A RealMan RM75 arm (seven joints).
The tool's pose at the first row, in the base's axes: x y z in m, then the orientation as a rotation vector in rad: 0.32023 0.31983 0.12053 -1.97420 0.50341 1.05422
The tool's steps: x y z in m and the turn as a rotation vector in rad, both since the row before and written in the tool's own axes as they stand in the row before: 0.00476 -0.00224 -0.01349 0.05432 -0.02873 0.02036; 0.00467 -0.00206 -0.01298 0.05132 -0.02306 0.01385; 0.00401 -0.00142 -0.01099 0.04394 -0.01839 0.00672; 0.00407 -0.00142 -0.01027 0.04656 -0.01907 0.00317; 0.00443 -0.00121 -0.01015 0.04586 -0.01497 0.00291
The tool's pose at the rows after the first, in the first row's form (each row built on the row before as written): 0.33106 0.31031 0.12188 -1.90749 0.53218 1.06919; 0.34115 0.30069 0.12233 -1.84720 0.55542 1.07526; 0.34919 0.29208 0.12198 -1.79684 0.57053 1.07531; 0.35668 0.28390 0.12102 -1.74417 0.58254 1.07186; 0.36386 0.27558 0.11922 -1.69473 0.59608 1.06481
